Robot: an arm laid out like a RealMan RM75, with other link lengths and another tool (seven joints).
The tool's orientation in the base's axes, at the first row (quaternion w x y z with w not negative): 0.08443 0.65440 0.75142 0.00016
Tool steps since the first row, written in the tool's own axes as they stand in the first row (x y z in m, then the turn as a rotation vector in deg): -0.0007 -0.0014 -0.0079 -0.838 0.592 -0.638; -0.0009 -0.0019 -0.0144 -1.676 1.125 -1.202; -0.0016 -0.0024 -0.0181 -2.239 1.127 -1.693; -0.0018 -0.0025 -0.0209 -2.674 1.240 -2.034; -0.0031 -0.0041 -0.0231 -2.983 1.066 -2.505; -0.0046 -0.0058 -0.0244 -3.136 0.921 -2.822; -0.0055 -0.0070 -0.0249 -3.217 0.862 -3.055
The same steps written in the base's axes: -0.0023 0.0000 0.0077 0.609 -0.669 0.801; -0.0036 0.0004 0.0141 1.170 -1.354 1.522; -0.0045 0.0001 0.0178 1.183 -1.854 2.077; -0.0049 0.0002 0.0206 1.307 -2.228 2.481; -0.0066 -0.0011 0.0227 1.116 -2.505 2.965; -0.0082 -0.0027 0.0240 0.952 -2.641 3.281; -0.0093 -0.0037 0.0245 0.875 -2.703 3.514
